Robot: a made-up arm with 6 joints.
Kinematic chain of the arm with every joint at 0, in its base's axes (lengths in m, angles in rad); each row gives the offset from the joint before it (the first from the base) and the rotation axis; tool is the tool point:
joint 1: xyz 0 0 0.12 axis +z
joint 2: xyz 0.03 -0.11 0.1 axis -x
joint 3: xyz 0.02 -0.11 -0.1 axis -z
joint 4: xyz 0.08 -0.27 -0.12 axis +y
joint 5: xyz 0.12 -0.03 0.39 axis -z
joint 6: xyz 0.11 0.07 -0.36 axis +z
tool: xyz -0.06 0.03 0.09
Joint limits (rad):
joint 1: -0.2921..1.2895
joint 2: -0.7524..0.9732
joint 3: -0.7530..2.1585
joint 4: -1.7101..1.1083
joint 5: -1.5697..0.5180
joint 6: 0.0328..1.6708
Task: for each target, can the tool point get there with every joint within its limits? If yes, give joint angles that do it. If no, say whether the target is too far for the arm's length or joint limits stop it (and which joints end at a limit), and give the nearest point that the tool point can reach.
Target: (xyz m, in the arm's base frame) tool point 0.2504 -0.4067 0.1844
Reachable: yes | joints 0.0035 -0.0082 -0.3448 -0.6650 -0.5562 1.0689
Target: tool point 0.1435 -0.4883 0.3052
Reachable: yes | joints -0.0286 0.3855 0.2265 -0.3467 -0.6930 0.9401
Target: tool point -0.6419 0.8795 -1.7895
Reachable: no: too far | nearest point -0.3195 -0.0536 -0.2870 | short by 1.798 m
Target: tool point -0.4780 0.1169 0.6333
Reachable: no: joint limits stop it (at a limit: joint 1, joint 2, joint 5, joint 6) | nearest point -0.3499 -0.1397 0.4102 | short by 0.363 m
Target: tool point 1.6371 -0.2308 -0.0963
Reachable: no: too far | nearest point 0.7392 -0.1042 0.0898 | short by 0.926 m
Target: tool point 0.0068 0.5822 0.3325
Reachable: no: joint limits stop it (at a limit: joint 1, joint 2, joint 3, joint 5, joint 6) | nearest point 0.1662 0.4152 0.0511 | short by 0.364 m
